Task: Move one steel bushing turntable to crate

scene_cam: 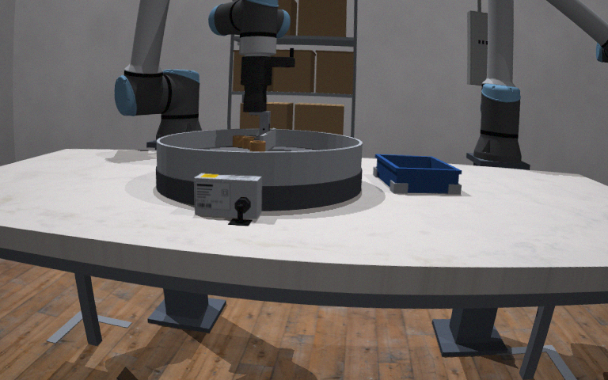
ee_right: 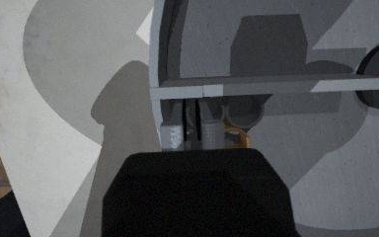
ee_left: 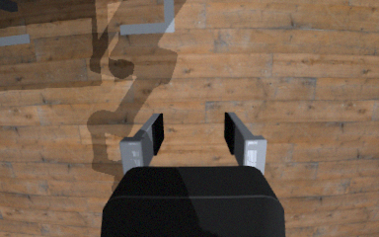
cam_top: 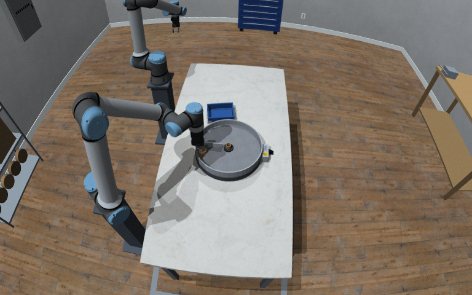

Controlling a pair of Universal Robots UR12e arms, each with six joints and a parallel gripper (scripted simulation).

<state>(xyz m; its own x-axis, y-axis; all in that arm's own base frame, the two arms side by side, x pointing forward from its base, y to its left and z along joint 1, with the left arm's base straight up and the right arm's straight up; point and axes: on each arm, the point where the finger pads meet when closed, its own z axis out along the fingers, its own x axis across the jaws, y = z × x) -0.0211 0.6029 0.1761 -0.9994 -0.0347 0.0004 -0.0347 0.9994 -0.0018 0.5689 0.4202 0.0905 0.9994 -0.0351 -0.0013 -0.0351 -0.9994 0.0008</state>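
Right now the blue crate is 36 cm to the left of my right hand, 7 cm below it and 7 cm ahead of it.
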